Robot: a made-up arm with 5 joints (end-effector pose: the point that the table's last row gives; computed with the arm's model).
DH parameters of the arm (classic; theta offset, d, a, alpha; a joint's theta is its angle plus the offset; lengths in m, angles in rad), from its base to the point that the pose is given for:
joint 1: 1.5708 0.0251 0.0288 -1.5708
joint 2: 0 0.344 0.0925 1.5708
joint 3: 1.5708 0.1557 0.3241 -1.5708
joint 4: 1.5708 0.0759 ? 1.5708
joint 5: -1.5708 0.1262 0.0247 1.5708
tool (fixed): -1.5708 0.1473 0 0
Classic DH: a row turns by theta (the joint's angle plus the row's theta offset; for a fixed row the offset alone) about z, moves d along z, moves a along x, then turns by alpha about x.
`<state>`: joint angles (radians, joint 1 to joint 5).
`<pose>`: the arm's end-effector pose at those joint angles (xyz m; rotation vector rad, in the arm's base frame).
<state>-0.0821 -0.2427 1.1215 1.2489 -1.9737</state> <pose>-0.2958 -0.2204 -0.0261 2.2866 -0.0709 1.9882</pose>
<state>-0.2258 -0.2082 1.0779 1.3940 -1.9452</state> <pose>-0.3301 -0.1662 -0.0093 2.1448 -0.4084 1.9770</pose>
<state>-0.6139 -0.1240 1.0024 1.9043 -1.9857</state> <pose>-0.3355 0.0049 0.0562 1.5746 -1.1154 2.1171</pose>
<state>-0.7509 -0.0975 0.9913 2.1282 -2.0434</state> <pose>-0.3112 0.0594 0.0937 1.2924 -1.2648 2.2379</pose>
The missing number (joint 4, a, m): 0.0286
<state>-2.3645 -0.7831 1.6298 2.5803 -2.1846</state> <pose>-0.0053 0.1821 0.0998 -0.6743 -1.0009 2.2777</pose>
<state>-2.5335 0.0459 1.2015 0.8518 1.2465</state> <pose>0.3274 0.5035 0.0943 -1.5510 0.2045 -1.5796</pose>
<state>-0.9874 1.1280 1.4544 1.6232 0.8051</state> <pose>-0.2926 0.3274 0.2828 -0.7340 -0.7037 0.3102</pose>
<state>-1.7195 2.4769 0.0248 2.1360 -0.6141</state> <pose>0.1696 0.6687 0.0661 -0.5471 0.5830 0.7296</pose>
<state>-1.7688 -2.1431 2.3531 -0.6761 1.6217</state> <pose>0.0380 0.0627 -0.3146 -2.2862 -1.1250 -1.2128</pose>
